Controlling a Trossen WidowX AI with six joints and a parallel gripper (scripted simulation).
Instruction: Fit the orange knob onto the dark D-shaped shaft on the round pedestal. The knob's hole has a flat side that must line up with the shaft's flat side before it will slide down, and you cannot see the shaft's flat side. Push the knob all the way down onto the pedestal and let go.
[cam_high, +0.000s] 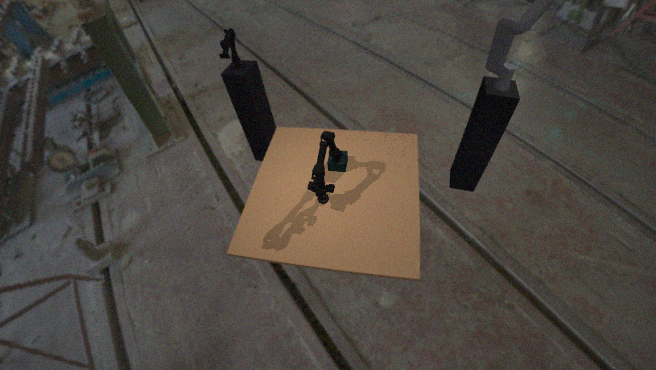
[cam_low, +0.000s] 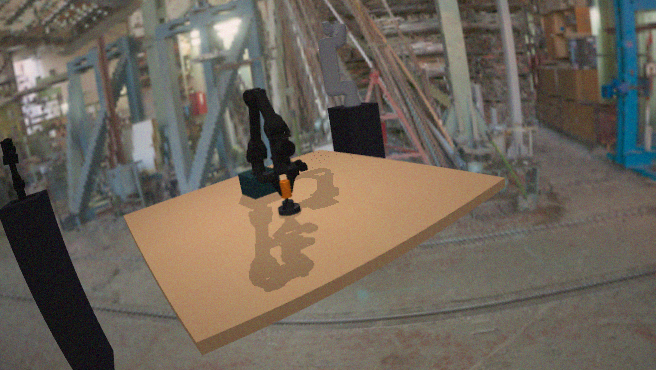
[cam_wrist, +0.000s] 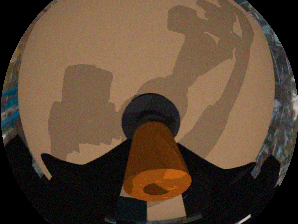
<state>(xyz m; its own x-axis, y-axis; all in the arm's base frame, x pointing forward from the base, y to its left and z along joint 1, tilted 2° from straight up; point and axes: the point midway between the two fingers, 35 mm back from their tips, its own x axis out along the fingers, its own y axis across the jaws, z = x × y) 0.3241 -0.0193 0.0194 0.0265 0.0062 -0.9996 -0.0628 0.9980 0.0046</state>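
The orange knob lies 2 cm above my gripper tip. From my gripper tip the other things lie so: pedestal 4 cm below.
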